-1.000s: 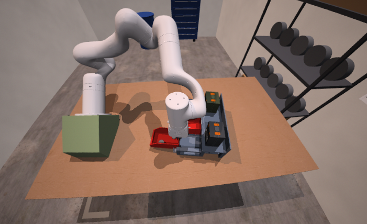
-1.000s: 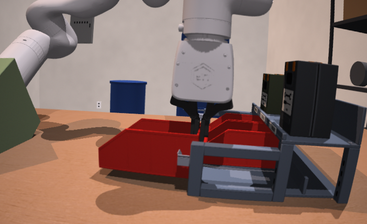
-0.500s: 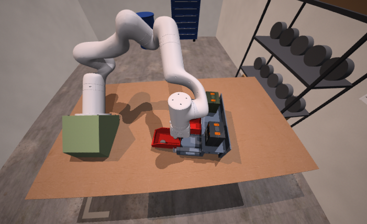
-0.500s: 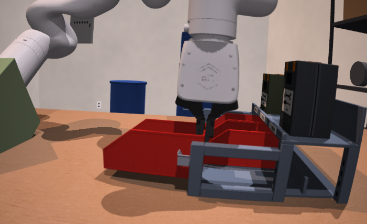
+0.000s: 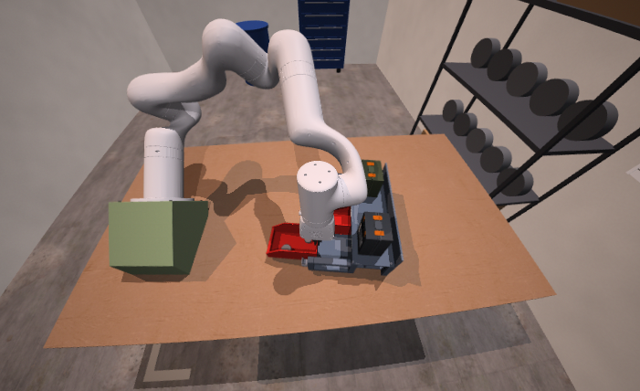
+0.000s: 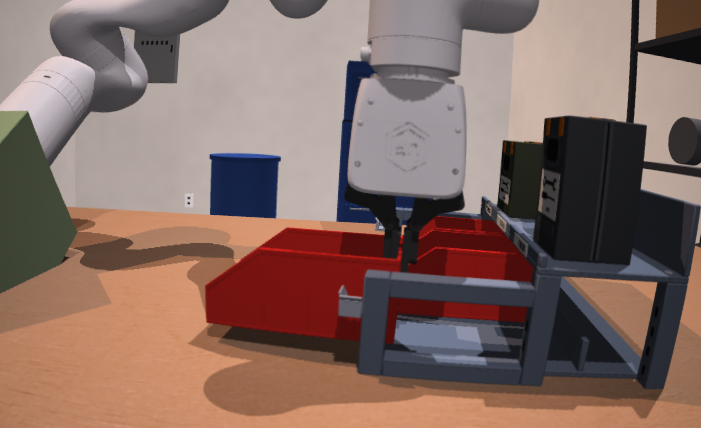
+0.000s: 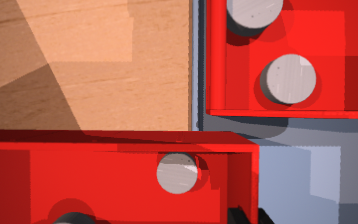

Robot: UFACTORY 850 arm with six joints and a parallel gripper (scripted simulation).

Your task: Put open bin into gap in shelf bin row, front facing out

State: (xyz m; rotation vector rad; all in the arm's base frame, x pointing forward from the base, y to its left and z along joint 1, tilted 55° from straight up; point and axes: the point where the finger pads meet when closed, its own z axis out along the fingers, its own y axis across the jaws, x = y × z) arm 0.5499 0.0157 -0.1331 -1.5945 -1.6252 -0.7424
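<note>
My gripper is now 11 cm past the grey disc, 6 cm above it and 2 cm to the left of it. The rest, counted from my hand: grey shelf 11 cm to the left, 10 cm ahead, 2 cm below.
</note>
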